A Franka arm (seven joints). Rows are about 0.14 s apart.
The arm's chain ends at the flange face. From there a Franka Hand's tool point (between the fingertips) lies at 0.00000 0.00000 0.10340 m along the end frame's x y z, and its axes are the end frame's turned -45 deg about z.
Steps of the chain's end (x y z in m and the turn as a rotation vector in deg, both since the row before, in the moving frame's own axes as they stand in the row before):
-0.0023, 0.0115, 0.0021, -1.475, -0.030, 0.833
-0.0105, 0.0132, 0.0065, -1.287, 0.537, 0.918
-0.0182, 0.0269, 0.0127, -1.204, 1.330, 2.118
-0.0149, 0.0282, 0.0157, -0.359, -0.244, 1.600
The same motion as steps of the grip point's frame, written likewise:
-0.0117, 0.0083, 0.0021, -1.022, -1.064, 0.833
-0.0177, 0.0042, 0.0065, -1.290, -0.530, 0.918
-0.0318, 0.0094, 0.0126, -1.792, 0.089, 2.118
-0.0312, 0.0095, 0.0157, -0.081, -0.426, 1.600

